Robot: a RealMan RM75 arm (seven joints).
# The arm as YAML. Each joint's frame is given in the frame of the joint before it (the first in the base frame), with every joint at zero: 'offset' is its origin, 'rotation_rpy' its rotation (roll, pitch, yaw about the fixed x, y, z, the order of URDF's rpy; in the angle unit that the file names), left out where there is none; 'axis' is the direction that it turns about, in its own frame. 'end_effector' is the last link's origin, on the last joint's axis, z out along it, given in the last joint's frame.
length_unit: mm
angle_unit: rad
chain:
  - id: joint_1
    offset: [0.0, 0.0, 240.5]
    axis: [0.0, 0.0, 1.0]
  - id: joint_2
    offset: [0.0, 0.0, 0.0]
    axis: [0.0, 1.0, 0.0]
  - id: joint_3
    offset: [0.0, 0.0, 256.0]
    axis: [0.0, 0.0, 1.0]
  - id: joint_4
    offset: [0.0, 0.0, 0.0]
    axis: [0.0, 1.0, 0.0]
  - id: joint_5
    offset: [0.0, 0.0, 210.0]
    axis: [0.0, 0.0, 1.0]
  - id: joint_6
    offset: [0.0, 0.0, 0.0]
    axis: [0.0, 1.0, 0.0]
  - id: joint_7
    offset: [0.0, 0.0, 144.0]
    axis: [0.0, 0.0, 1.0]
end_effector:
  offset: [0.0, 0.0, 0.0]
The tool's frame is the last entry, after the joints.
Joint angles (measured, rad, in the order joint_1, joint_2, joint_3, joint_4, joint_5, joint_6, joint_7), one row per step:
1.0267, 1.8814, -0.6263, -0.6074, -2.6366, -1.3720, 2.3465
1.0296, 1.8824, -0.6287, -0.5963, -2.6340, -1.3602, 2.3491
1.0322, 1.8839, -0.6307, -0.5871, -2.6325, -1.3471, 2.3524
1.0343, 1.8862, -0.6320, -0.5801, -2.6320, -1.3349, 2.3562
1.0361, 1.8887, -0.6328, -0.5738, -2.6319, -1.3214, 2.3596
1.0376, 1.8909, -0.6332, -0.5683, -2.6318, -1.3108, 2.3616
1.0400, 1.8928, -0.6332, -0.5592, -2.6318, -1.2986, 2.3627
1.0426, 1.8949, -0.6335, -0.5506, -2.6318, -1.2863, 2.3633
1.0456, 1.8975, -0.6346, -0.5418, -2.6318, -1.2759, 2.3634
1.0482, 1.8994, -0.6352, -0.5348, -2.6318, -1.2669, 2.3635
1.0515, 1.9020, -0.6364, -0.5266, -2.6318, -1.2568, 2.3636
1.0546, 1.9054, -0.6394, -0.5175, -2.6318, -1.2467, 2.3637
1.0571, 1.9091, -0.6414, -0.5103, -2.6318, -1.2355, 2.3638
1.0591, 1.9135, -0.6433, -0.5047, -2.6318, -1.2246, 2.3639
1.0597, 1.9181, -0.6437, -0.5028, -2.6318, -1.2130, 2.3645
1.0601, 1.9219, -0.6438, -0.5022, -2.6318, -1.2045, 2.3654
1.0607, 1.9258, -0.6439, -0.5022, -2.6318, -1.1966, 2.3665
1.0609, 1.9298, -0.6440, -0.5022, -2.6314, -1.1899, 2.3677
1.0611, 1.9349, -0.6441, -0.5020, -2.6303, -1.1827, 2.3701
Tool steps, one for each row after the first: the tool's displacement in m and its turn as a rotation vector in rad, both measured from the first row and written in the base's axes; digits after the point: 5 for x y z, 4 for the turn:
-0.00022, 0.00075, -0.00246, 0.0017, 0.0024, -0.0033
-0.00037, 0.00170, -0.00463, 0.0057, 0.0037, -0.0068
-0.00051, 0.00253, -0.00672, 0.0102, 0.0049, -0.0105
-0.00052, 0.00350, -0.00863, 0.0164, 0.0055, -0.0138
-0.00053, 0.00418, -0.01036, 0.0207, 0.0063, -0.0161
-0.00046, 0.00485, -0.01260, 0.0239, 0.0072, -0.0187
-0.00055, 0.00557, -0.01486, 0.0272, 0.0077, -0.0202
-0.00089, 0.00597, -0.01757, 0.0276, 0.0080, -0.0209
-0.00123, 0.00643, -0.01958, 0.0289, 0.0082, -0.0214
-0.00180, 0.00687, -0.02219, 0.0294, 0.0082, -0.0215
-0.00222, 0.00695, -0.02551, 0.0276, 0.0073, -0.0217
-0.00260, 0.00724, -0.02843, 0.0286, 0.0066, -0.0216
-0.00302, 0.00747, -0.03136, 0.0301, 0.0061, -0.0212
-0.00325, 0.00800, -0.03343, 0.0357, 0.0062, -0.0210
-0.00354, 0.00841, -0.03497, 0.0403, 0.0066, -0.0210
-0.00403, 0.00884, -0.03647, 0.0447, 0.0072, -0.0206
-0.00442, 0.00902, -0.03808, 0.0480, 0.0085, -0.0209
-0.00499, 0.00905, -0.04027, 0.0509, 0.0114, -0.0223

